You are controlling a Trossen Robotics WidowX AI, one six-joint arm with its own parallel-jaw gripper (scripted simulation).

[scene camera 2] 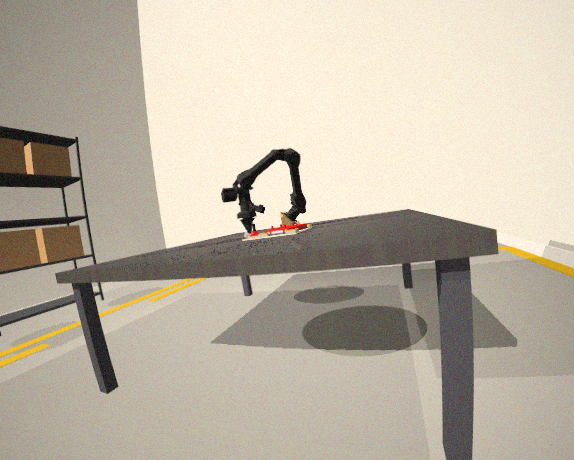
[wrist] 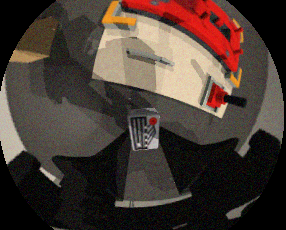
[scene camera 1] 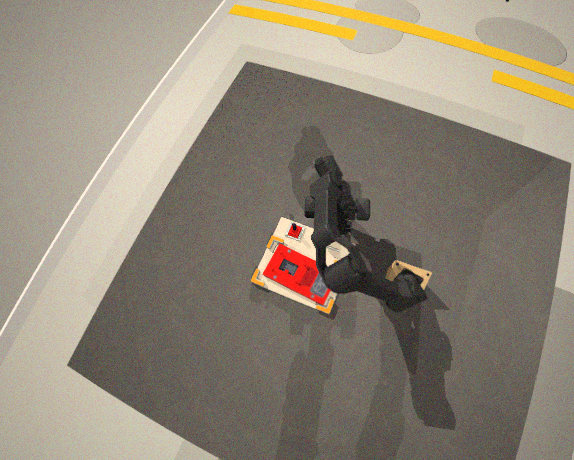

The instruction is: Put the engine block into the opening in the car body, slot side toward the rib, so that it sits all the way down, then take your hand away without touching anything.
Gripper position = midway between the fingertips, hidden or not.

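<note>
What my gripper (scene camera 1: pixel 335 219) is holding is an engine block (wrist: pixel 143 124). You'd see that gripper at (wrist: pixel 144 130) as well.
</note>
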